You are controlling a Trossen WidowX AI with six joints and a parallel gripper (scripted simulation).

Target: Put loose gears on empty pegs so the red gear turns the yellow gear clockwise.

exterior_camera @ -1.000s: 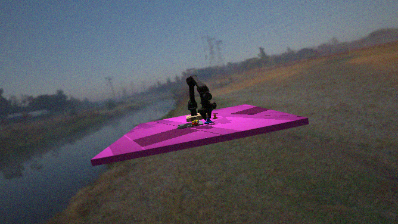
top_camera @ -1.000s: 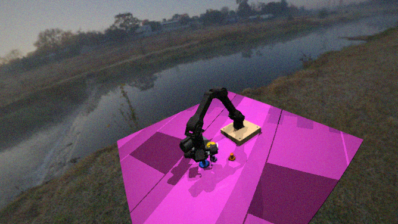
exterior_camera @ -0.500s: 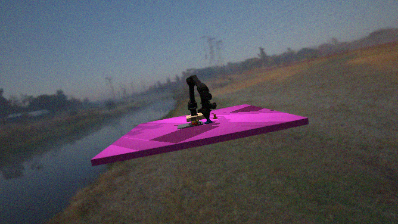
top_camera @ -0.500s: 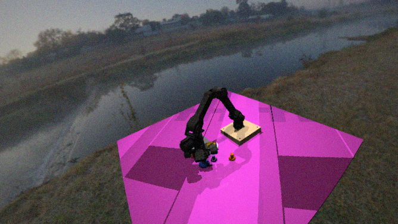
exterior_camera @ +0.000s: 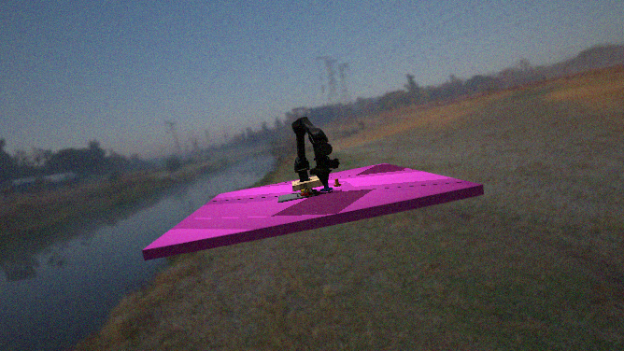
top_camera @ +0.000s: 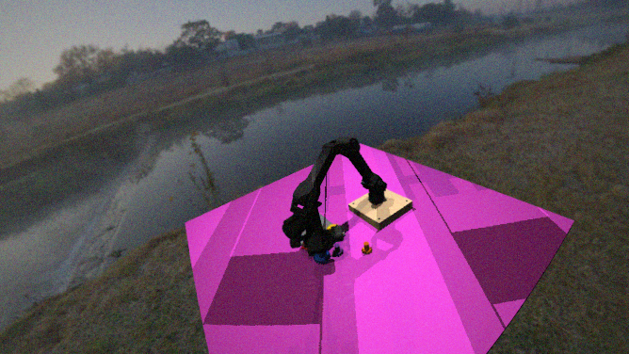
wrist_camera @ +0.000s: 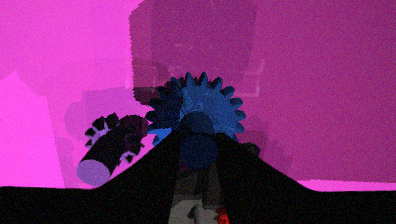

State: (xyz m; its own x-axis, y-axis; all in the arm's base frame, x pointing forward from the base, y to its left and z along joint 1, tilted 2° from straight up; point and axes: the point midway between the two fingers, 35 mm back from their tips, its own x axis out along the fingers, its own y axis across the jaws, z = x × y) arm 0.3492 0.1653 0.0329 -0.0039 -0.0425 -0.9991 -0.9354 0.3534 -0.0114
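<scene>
Now: gripper tip 110 mm to the left of the red gear, 20 mm above it and 10 mm short of it. The rest, counted from my gripper tip: red arrow (80 mm to the right, 40 mm ahead, 30 mm below); then purple gear (70 mm behind, 20 mm below); then blue gear (10 mm below).
</scene>
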